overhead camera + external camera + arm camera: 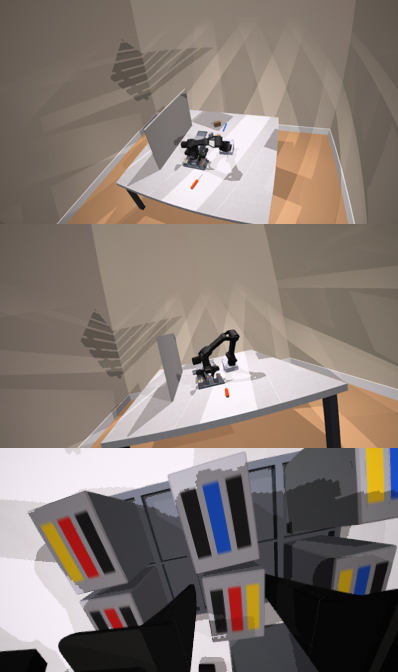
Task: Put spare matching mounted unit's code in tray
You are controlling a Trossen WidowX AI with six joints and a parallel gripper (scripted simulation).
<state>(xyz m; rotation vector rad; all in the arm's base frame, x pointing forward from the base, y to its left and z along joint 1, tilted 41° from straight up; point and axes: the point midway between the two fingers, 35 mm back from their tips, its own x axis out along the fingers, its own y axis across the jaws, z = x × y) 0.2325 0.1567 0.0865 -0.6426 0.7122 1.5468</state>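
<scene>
My gripper tip is 100 mm short of the dark grey rimmed tray, 350 mm to the left of it and 10 mm above it. The rest, counted from my gripper tip: grey holder (50 mm behind, 340 mm to the right, 10 mm below); then grey mounted unit (50 mm ahead, 140 mm to the right, 30 mm above); then tall grey panel (280 mm ahead, 150 mm to the right, 210 mm above).
</scene>
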